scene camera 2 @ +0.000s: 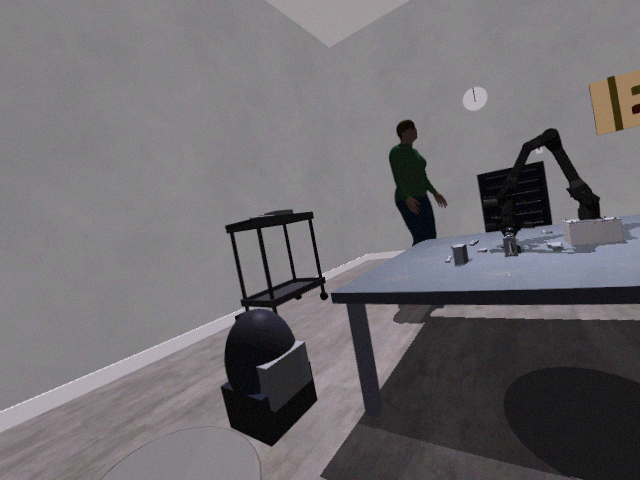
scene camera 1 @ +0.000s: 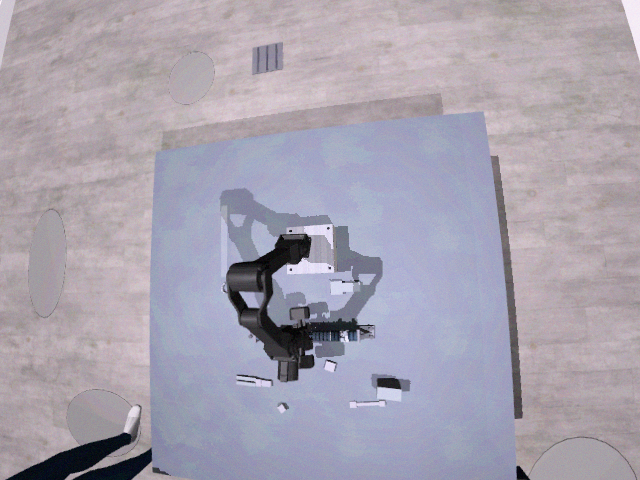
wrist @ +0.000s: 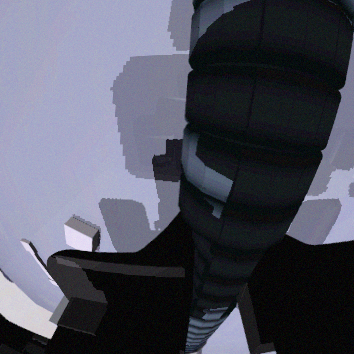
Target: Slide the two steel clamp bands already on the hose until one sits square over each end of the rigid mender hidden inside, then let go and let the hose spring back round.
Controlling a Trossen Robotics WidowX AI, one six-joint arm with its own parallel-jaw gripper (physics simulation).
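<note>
The dark ribbed hose (scene camera 1: 325, 334) (wrist: 255, 110) runs sideways from under the arm to a grey bracket (scene camera 1: 367, 331). In the wrist view it fills the upper centre and narrows as it passes down between the fingers. A bright piece (scene camera 1: 343, 335) on the hose may be a clamp band; the other band cannot be made out. The mender is hidden inside the hose. My gripper (scene camera 1: 303, 336) (wrist: 206, 203) is low over the hose, with a dark finger on each side, shut on the hose. Whether a band lies between the fingers is hidden.
The arm stands on a white base box (scene camera 1: 323, 258) (scene camera 2: 594, 232). A white block (scene camera 1: 341, 287) lies between base and hose. A small white block (scene camera 1: 330, 365) (wrist: 80, 234), a slotted piece (scene camera 1: 252, 380), a small cube (scene camera 1: 282, 407), a bar (scene camera 1: 367, 403) and a dark-topped block (scene camera 1: 388, 392) (scene camera 2: 459, 254) lie beyond the hose.
</note>
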